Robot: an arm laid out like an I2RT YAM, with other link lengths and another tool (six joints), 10 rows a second.
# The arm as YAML. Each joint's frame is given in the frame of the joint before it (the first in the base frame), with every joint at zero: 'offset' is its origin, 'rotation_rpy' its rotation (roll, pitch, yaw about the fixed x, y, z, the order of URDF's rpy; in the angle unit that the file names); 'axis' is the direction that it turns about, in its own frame. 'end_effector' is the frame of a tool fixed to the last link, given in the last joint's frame.
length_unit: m
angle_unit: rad
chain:
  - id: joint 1
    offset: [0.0, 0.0, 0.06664]
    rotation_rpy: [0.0, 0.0, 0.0]
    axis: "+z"
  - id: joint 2
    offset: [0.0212, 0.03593, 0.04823]
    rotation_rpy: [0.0, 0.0, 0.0]
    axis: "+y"
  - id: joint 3
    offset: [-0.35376, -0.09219, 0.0]
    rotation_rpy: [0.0, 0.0, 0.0]
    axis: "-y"
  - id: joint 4
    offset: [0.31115, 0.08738, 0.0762]
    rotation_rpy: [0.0, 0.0, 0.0]
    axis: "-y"
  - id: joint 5
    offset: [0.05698, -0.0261, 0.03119]
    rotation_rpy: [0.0, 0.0, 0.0]
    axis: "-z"
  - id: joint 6
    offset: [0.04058, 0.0, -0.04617]
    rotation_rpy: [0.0, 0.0, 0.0]
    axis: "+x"
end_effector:
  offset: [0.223, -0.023, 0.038]
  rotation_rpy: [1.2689, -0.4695, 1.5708]
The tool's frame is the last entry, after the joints.
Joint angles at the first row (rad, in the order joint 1, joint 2, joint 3, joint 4, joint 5, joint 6):
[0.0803 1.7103 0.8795 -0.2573 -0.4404 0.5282]
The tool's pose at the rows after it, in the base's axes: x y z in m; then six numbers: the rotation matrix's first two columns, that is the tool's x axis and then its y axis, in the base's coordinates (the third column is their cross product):
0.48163, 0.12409, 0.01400, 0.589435, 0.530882, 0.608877, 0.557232, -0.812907, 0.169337
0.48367, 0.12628, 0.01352, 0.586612, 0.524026, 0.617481, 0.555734, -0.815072, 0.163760
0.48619, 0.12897, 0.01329, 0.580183, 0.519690, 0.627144, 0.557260, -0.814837, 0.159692
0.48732, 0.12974, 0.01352, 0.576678, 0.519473, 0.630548, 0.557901, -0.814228, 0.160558
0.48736, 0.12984, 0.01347, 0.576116, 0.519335, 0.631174, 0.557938, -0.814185, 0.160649
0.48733, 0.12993, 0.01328, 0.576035, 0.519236, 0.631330, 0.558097, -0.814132, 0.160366
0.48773, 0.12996, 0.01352, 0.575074, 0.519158, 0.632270, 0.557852, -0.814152, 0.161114
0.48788, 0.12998, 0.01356, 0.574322, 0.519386, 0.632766, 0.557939, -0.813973, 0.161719
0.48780, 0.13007, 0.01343, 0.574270, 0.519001, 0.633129, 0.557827, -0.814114, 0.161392
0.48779, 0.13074, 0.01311, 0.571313, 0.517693, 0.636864, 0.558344, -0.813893, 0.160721
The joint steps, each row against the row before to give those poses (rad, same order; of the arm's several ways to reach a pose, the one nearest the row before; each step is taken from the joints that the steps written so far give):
[0.0000 0.0035 -0.0042 0.0225 -0.0122 0.0076]
[0.0000 0.0049 -0.0027 0.0164 -0.0084 0.0061]
[0.0000 0.0061 -0.0015 0.0168 -0.0099 0.0019]
[0.0004 0.0016 -0.0004 0.0061 -0.0019 -0.0004]
[0.0000 0.0000 -0.0008 0.0015 -0.0004 0.0000]
[0.0000 0.0003 -0.0003 0.0008 -0.0004 0.0000]
[0.0000 0.0000 0.0000 0.0015 0.0000 0.0000]
[0.0000 0.0000 -0.0004 0.0011 0.0000 -0.0004]
[0.0000 0.0001 -0.0008 0.0012 -0.0004 0.0004]
[-0.0004 -0.0001 -0.0045 0.0084 -0.0034 0.0000]

